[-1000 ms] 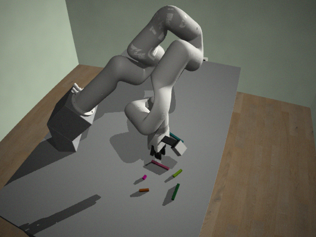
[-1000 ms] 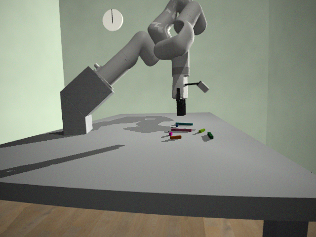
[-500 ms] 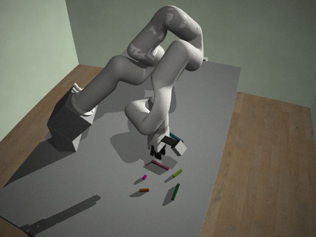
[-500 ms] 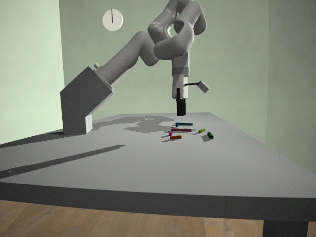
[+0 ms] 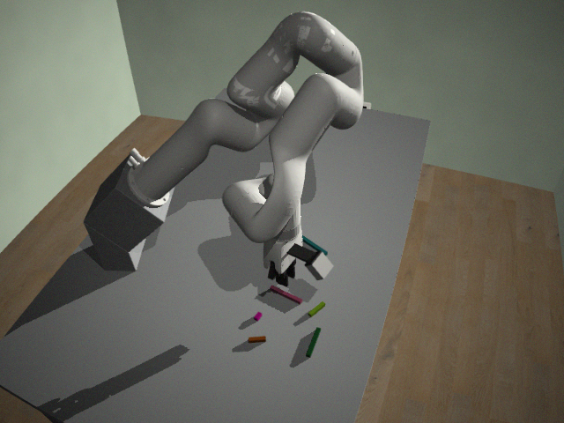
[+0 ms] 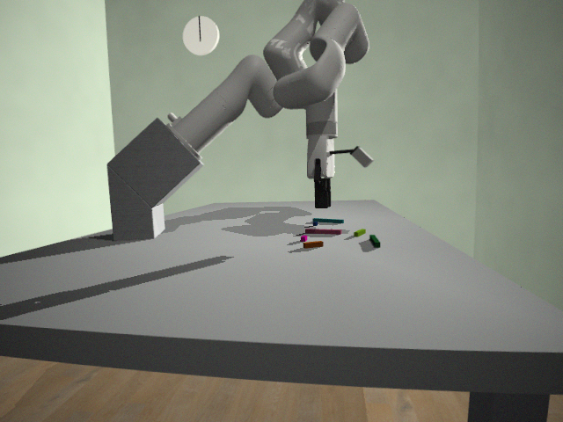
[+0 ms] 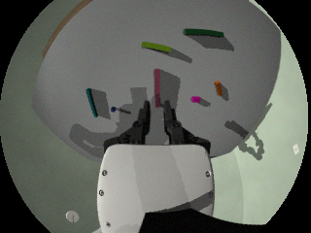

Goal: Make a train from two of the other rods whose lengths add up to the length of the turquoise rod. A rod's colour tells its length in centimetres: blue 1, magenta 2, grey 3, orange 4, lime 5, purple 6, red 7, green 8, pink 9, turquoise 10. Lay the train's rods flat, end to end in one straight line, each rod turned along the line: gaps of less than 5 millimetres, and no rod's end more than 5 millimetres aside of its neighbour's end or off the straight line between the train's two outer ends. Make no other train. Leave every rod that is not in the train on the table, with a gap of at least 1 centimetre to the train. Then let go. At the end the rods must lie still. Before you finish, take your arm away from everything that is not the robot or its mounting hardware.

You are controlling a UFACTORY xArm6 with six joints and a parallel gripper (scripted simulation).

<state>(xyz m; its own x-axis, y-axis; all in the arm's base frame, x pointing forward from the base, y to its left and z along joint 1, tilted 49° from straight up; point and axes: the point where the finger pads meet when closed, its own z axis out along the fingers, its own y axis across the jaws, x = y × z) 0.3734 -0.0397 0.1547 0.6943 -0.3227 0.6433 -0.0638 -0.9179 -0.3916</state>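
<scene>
The pink rod is 8 cm below my hand. Round my hand: magenta rod 3 cm behind, 9 cm to the right, 8 cm below; blue rod 4 cm behind, 12 cm to the left, 8 cm below; lime rod 9 cm ahead, 1 cm to the right, 8 cm below.
</scene>
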